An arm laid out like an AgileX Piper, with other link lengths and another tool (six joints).
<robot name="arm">
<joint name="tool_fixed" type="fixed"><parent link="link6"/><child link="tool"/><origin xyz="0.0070 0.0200 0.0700" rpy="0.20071 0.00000 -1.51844"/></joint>
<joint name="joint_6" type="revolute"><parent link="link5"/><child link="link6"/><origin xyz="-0.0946 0.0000 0.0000" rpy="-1.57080 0.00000 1.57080"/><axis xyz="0 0 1"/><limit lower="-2.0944" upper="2.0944"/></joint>
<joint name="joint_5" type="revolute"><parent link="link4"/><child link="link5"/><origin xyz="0.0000 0.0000 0.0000" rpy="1.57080 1.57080 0.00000"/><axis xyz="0 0 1"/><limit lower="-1.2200" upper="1.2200"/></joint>
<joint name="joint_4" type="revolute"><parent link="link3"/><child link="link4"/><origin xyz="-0.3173 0.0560 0.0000" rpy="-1.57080 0.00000 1.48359"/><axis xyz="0 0 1"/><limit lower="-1.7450" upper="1.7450"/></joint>
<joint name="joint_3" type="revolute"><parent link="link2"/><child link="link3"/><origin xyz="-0.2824 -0.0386 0.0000" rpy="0.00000 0.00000 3.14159"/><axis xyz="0 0 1"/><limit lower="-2.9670" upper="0.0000"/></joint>
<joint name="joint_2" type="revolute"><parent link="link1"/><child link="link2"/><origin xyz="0.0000 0.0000 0.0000" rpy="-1.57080 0.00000 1.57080"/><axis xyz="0 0 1"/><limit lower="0.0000" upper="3.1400"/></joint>
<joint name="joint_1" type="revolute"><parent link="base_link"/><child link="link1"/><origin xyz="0.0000 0.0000 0.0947" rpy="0.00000 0.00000 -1.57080"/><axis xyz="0 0 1"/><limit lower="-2.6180" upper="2.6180"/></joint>
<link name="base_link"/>
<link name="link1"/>
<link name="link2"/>
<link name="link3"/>
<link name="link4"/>
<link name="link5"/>
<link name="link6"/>
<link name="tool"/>
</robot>
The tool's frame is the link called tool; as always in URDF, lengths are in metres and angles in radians.
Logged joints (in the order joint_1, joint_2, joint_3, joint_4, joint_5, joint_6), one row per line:
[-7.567, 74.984, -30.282, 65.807, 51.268, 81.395]
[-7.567, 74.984, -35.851, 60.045, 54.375, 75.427]
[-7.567, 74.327, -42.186, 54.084, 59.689, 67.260]
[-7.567, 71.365, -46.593, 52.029, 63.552, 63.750]
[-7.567, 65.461, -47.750, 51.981, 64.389, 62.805]
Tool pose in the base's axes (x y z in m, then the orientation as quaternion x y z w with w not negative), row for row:
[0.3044, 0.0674, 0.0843, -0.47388, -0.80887, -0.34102, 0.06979]
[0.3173, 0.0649, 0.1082, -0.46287, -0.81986, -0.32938, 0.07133]
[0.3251, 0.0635, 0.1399, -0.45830, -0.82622, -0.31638, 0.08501]
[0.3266, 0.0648, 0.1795, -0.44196, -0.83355, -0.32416, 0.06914]
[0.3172, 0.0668, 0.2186, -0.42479, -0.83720, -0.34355, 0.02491]
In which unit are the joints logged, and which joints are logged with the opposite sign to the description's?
The joints are logged in degrees. Opposite sign: joint_6.
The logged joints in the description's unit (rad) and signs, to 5 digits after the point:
[-0.13207, 1.30872, -0.52852, 1.14855, 0.89480, -1.42061]
[-0.13207, 1.30872, -0.62572, 1.04798, 0.94902, -1.31645]
[-0.13207, 1.29725, -0.73628, 0.94394, 1.04177, -1.17391]
[-0.13207, 1.24555, -0.81320, 0.90808, 1.10919, -1.11265]
[-0.13207, 1.14251, -0.83339, 0.90724, 1.12380, -1.09615]

